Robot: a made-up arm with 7 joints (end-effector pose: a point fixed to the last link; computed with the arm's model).
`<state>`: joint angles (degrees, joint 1 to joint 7).
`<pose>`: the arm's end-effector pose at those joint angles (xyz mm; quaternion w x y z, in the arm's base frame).
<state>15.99 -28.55 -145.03 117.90 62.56 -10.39 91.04</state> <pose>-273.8 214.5 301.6 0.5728 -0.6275 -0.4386 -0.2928</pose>
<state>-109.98 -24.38 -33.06 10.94 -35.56 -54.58 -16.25</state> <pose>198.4 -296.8 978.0 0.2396 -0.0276 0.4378 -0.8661</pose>
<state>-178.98 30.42 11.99 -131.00 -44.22 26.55 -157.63</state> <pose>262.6 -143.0 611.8 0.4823 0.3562 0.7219 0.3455</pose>
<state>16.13 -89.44 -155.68 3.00 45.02 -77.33 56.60</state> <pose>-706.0 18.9 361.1 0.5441 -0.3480 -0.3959 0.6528</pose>
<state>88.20 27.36 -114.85 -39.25 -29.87 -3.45 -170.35</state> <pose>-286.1 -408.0 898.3 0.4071 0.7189 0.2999 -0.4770</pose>
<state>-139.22 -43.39 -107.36 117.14 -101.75 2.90 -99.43</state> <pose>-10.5 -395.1 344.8 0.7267 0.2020 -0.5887 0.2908</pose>
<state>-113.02 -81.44 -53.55 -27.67 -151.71 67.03 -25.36</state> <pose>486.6 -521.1 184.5 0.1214 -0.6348 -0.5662 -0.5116</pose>
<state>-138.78 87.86 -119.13 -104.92 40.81 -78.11 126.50</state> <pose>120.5 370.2 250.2 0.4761 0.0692 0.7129 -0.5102</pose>
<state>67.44 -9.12 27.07 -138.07 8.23 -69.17 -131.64</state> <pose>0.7 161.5 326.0 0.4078 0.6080 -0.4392 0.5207</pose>
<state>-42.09 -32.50 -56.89 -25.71 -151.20 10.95 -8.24</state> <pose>-227.8 -551.5 852.0 0.6289 0.6316 0.3952 -0.2225</pose>
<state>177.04 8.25 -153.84 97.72 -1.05 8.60 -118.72</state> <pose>348.9 -127.9 614.5 0.2388 0.4670 0.1220 0.8426</pose>
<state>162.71 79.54 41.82 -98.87 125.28 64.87 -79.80</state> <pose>-68.2 -166.3 696.7 0.2597 -0.0044 -0.1155 -0.9587</pose>
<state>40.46 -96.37 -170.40 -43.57 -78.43 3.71 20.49</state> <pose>-617.7 336.1 582.9 0.4623 0.5823 -0.1919 -0.6407</pose>
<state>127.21 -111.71 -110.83 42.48 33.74 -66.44 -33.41</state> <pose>413.2 407.7 -17.6 0.0489 -0.7279 0.6840 0.0002</pose>
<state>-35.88 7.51 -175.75 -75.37 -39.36 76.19 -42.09</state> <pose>400.6 47.2 825.0 0.5938 0.2597 0.6064 -0.4607</pose>
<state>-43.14 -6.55 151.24 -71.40 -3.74 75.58 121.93</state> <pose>89.0 137.5 953.0 0.1767 -0.3923 -0.0236 0.9024</pose>
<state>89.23 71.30 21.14 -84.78 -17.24 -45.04 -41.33</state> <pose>111.4 -155.6 781.9 0.7837 -0.4536 0.3999 -0.1417</pose>
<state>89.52 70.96 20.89 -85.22 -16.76 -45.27 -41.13</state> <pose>109.2 -150.3 781.5 0.7803 -0.4590 0.3970 -0.1512</pose>
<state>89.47 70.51 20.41 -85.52 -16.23 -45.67 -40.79</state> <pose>106.3 -143.9 781.8 0.7779 -0.4659 0.3899 -0.1606</pose>
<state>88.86 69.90 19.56 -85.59 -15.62 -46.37 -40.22</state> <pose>102.0 -136.2 783.3 0.7773 -0.4752 0.3756 -0.1698</pose>
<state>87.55 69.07 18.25 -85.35 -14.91 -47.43 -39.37</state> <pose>95.6 -127.0 786.2 0.7790 -0.4870 0.3524 -0.1785</pose>
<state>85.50 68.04 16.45 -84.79 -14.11 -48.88 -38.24</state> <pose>86.9 -116.9 790.3 0.7831 -0.5002 0.3193 -0.1860</pose>
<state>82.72 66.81 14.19 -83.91 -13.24 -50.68 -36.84</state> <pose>75.6 -106.8 795.4 0.7897 -0.5132 0.2763 -0.1915</pose>
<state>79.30 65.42 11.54 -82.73 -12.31 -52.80 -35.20</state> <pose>61.9 -97.9 800.7 0.7982 -0.5241 0.2245 -0.1945</pose>
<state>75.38 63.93 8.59 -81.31 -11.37 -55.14 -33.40</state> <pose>46.5 -91.5 805.9 0.8083 -0.5306 0.1659 -0.1939</pose>
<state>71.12 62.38 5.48 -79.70 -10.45 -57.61 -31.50</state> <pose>30.5 -88.4 810.5 0.8191 -0.5314 0.1035 -0.1896</pose>
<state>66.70 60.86 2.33 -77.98 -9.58 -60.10 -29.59</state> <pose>15.1 -89.2 814.4 0.8300 -0.5259 0.0406 -0.1815</pose>
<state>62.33 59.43 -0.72 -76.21 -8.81 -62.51 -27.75</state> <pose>1.6 -93.7 817.3 0.8404 -0.5143 -0.0195 -0.1699</pose>
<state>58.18 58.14 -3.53 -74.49 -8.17 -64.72 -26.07</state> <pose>-9.0 -100.8 819.6 0.8496 -0.4985 -0.0737 -0.1557</pose>
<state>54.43 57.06 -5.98 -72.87 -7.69 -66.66 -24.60</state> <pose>-16.1 -109.5 821.2 0.8575 -0.4803 -0.1198 -0.1400</pose>
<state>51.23 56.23 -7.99 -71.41 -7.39 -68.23 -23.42</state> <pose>-19.9 -118.7 822.5 0.8642 -0.4620 -0.1559 -0.1239</pose>
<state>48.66 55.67 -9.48 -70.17 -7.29 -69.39 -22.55</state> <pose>-20.8 -127.1 823.7 0.8697 -0.4459 -0.1819 -0.1083</pose>
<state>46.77 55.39 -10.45 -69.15 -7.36 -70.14 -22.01</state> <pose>-19.3 -134.4 824.8 0.8742 -0.4332 -0.1979 -0.0944</pose>
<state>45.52 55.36 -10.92 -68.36 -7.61 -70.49 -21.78</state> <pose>-16.3 -140.0 826.1 0.8780 -0.4247 -0.2050 -0.0821</pose>
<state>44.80 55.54 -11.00 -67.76 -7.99 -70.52 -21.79</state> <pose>-12.2 -144.5 827.4 0.8813 -0.4197 -0.2051 -0.0715</pose>
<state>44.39 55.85 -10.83 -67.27 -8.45 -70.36 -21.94</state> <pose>-7.4 -148.2 828.7 0.8843 -0.4167 -0.2011 -0.0619</pose>
